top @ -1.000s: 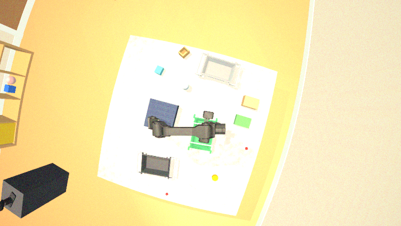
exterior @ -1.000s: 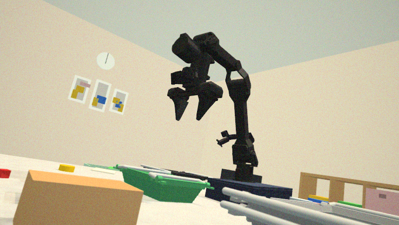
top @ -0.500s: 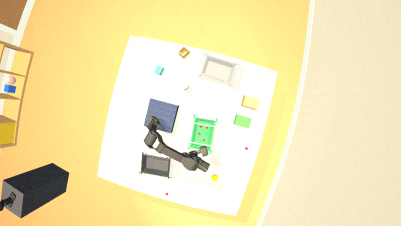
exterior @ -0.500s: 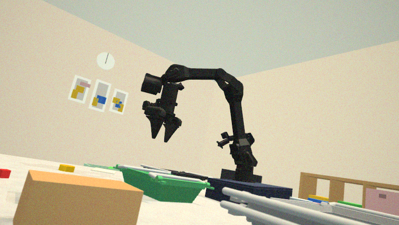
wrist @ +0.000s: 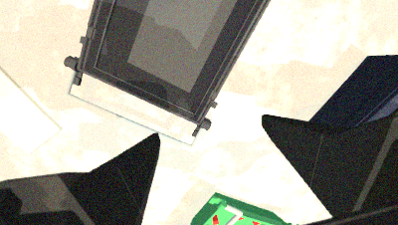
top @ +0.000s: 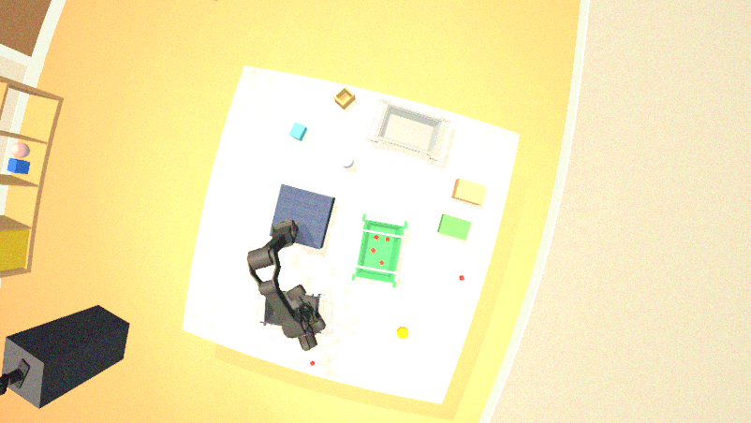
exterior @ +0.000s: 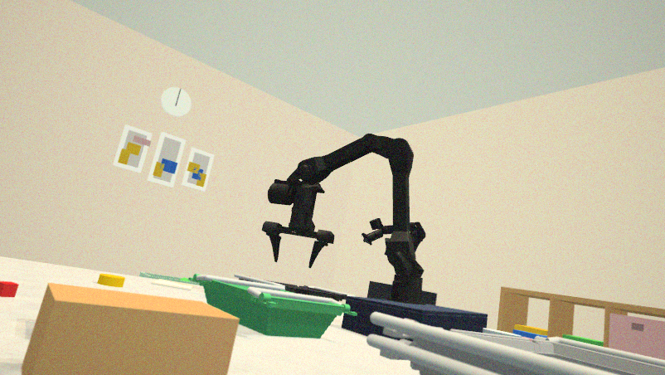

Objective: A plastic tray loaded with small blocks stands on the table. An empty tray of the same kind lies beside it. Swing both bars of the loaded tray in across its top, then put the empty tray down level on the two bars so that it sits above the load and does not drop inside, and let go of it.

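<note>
My gripper tip is now 70 mm past the black tray, 90 mm to the left of it and 70 mm above it. From my gripper tip the other things lie so: green block 440 mm ahead, 480 mm to the left, 100 mm below; red bit 550 mm ahead, 290 mm to the left, 110 mm below; yellow disc 400 mm ahead, 30 mm to the right, 110 mm below.
</note>
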